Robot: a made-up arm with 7 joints.
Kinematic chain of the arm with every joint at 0, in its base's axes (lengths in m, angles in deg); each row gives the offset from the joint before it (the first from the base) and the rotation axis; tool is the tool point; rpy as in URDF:
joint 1: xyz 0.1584 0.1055 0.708 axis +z
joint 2: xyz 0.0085 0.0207 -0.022 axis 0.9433 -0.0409 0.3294
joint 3: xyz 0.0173 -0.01 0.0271 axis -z
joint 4: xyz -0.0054 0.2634 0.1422 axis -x
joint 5: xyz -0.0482 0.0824 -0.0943 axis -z
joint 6: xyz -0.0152 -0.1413 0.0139 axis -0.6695 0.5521 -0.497
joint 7: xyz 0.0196 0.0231 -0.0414 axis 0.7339 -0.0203 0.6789
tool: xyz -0.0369 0.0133 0.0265 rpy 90 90 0
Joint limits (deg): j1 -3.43..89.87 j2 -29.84..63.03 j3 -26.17..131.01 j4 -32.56..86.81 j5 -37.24..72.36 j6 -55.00..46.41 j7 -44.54..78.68
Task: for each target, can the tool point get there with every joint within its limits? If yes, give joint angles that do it. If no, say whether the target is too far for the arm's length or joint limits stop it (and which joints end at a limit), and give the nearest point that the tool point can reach.
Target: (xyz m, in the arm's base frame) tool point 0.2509 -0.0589 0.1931
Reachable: no: joint limits stop it (at a limit: joint 1, joint 2, joint 3, joint 5, joint 7) | nearest point 0.4233 0.0305 0.5761 | short by 0.429 m
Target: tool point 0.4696 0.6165 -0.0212
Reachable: no: too far | nearest point 0.3408 0.4618 0.5564 | short by 0.612 m
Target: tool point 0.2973 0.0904 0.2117
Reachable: no: joint limits stop it (at a limit: joint 2, joint 3, joint 5, joint 7) | nearest point 0.4345 0.0755 0.5749 | short by 0.389 m
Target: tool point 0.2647 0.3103 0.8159
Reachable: yes | joints 44.39 25.40 104.19 63.00 35.61 9.85 -23.03
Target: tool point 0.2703 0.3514 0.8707
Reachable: yes | joints 7.75 28.21 60.66 16.80 38.59 -17.56 -6.55
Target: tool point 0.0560 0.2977 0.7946
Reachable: yes | joints 16.14 -17.45 -7.13 72.79 -9.24 -7.02 -12.45
